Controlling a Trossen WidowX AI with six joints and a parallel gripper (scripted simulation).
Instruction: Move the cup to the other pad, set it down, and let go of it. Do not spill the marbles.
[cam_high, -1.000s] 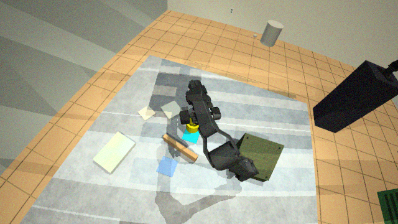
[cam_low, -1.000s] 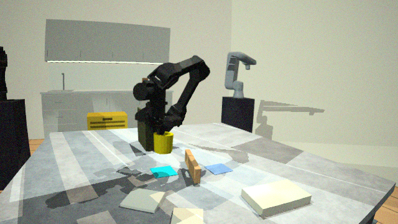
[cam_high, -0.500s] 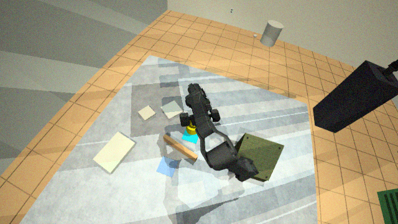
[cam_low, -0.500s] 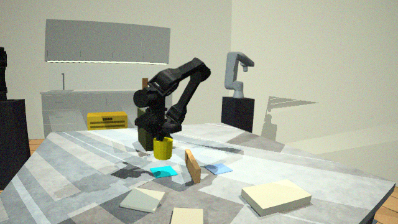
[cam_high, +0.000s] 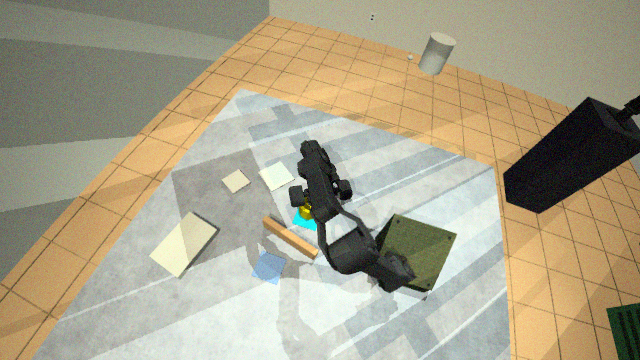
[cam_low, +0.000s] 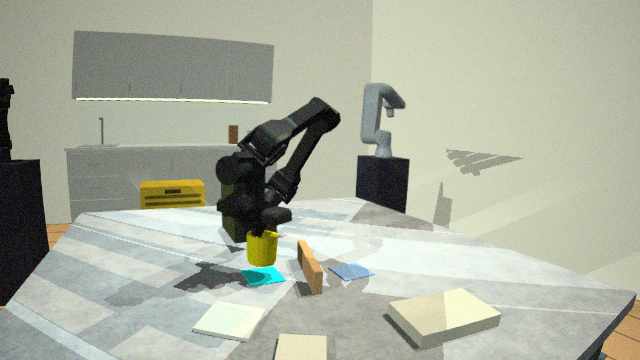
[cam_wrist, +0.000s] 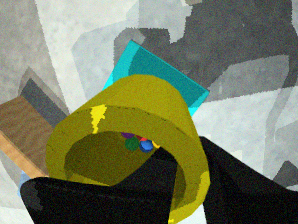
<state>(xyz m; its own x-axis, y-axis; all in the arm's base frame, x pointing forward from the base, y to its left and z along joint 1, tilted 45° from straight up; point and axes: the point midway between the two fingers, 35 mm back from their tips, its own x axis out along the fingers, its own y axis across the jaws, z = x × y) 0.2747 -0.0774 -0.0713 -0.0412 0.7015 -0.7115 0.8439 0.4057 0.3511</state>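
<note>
My gripper tip is 80 mm above the cyan pad, 20 mm to the right of it and 20 mm short of it. Round my gripper tip: light blue pad: 230 mm to the left, 80 mm below, 70 mm ahead; wooden bar: 120 mm to the left, 50 mm below, 50 mm ahead; yellow cup: 20 mm to the left, 20 mm ahead.
</note>
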